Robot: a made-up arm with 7 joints.
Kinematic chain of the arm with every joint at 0, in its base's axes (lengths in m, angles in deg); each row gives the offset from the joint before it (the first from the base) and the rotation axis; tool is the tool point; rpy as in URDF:
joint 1: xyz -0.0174 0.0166 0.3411 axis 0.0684 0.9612 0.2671
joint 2: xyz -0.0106 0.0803 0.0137 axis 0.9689 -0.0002 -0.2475
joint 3: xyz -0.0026 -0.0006 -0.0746 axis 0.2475 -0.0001 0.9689
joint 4: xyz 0.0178 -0.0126 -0.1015 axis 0.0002 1 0
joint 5: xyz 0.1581 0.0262 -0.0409 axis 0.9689 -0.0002 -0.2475
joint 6: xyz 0.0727 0.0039 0.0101 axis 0.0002 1 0
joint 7: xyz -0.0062 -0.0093 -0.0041 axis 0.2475 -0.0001 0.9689
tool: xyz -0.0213 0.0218 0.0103 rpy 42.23 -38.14 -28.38
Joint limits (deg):
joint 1: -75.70..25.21
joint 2: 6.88..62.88
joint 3: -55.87..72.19
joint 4: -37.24..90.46
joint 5: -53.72..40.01
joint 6: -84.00..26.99
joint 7: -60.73..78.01
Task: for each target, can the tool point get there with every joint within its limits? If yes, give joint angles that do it. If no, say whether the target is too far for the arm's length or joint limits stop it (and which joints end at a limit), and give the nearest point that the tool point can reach.
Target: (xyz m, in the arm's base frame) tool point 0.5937 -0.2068 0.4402
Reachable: no: too far | nearest point 0.3560 -0.0641 0.3668 | short by 0.287 m
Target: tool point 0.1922 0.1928 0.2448
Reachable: yes | joints -0.51 28.54 4.71 -14.81 -36.42 14.53 18.75
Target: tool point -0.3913 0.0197 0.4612
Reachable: no: joint limits stop it (at a limit: joint 1, joint 2, joint 3, joint 4, joint 7) | nearest point -0.1079 0.2077 0.4961 | short by 0.342 m
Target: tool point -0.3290 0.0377 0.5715
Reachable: no: joint limits stop it (at a limit: joint 1, joint 2, joint 3, joint 4, joint 7) | nearest point -0.1022 0.2005 0.5024 | short by 0.288 m
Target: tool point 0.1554 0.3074 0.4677
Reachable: yes | joints -51.20 39.33 46.78 -3.27 -8.07 -16.52 -12.13
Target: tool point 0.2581 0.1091 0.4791
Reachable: yes | joints -64.37 55.46 -14.48 -1.06 -0.59 -1.95 -11.35
